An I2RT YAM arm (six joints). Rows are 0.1 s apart.
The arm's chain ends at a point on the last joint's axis. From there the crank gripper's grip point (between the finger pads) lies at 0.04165 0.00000 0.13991 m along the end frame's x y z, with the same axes.
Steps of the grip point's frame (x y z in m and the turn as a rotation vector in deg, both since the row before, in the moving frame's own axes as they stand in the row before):
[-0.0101, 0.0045, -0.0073, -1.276, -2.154, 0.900]
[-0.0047, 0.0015, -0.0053, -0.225, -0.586, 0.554]
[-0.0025, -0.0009, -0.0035, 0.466, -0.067, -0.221]
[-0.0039, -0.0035, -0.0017, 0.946, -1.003, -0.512]
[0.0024, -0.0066, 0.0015, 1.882, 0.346, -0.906]
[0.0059, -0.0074, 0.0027, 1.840, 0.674, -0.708]
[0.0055, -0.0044, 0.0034, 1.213, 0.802, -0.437]
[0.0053, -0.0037, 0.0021, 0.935, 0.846, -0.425]
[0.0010, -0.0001, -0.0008, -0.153, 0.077, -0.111]
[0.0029, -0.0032, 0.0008, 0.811, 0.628, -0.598]
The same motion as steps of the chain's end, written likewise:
[-0.0048, 0.0008, -0.0087, -1.276, -2.154, 0.900]
[-0.0033, 0.0006, -0.0057, -0.225, -0.586, 0.554]
[-0.0023, 0.0004, -0.0035, 0.466, -0.067, -0.221]
[-0.0014, -0.0008, -0.0024, 0.946, -1.003, -0.512]
[0.0016, -0.0013, 0.0018, 1.882, 0.346, -0.906]
[0.0043, -0.0024, 0.0033, 1.840, 0.674, -0.708]
[0.0036, -0.0011, 0.0040, 1.213, 0.802, -0.437]
[0.0032, -0.0011, 0.0028, 0.935, 0.846, -0.425]
[0.0008, -0.0004, -0.0007, -0.153, 0.077, -0.111]
[0.0014, -0.0008, 0.0013, 0.811, 0.628, -0.598]

